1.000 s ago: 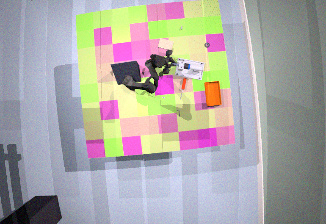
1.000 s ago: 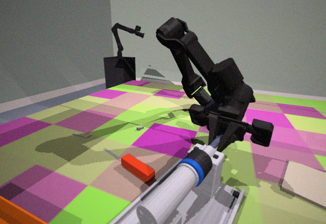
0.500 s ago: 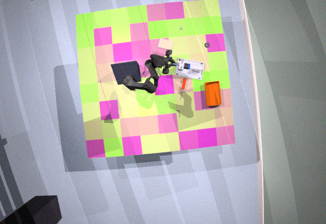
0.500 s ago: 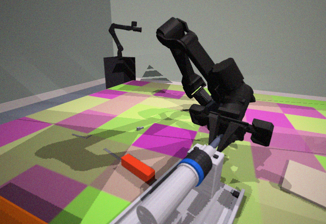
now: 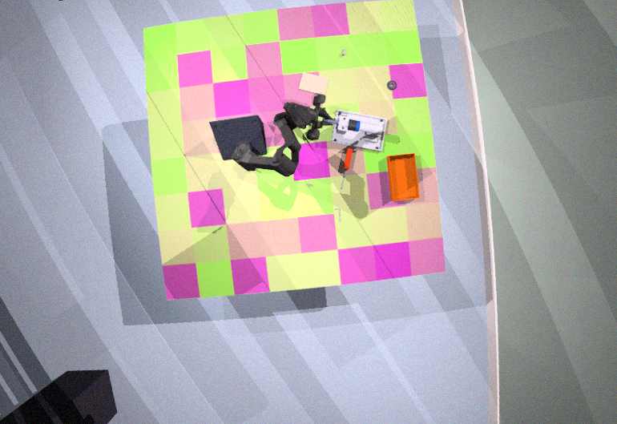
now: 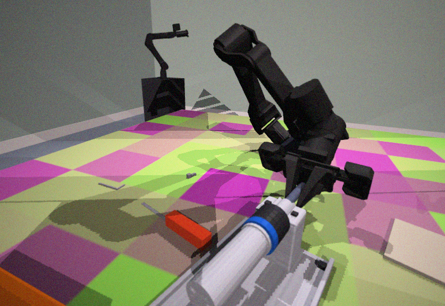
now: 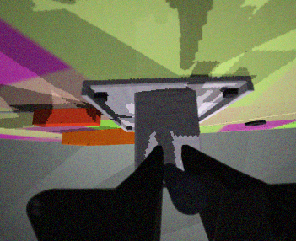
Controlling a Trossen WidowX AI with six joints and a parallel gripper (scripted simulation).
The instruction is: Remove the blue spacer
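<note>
The grey-blue shaft is 50 mm ahead of my gripper tip, 10 mm to the right of it and 20 mm above it. Also, from my gripper tip: small bolt (130 mm behind, 250 mm to the right, 60 mm below); beige card (60 mm behind, 200 mm to the left, 60 mm below); blue spacer (100 mm ahead, 30 mm to the right, 20 mm above).
</note>
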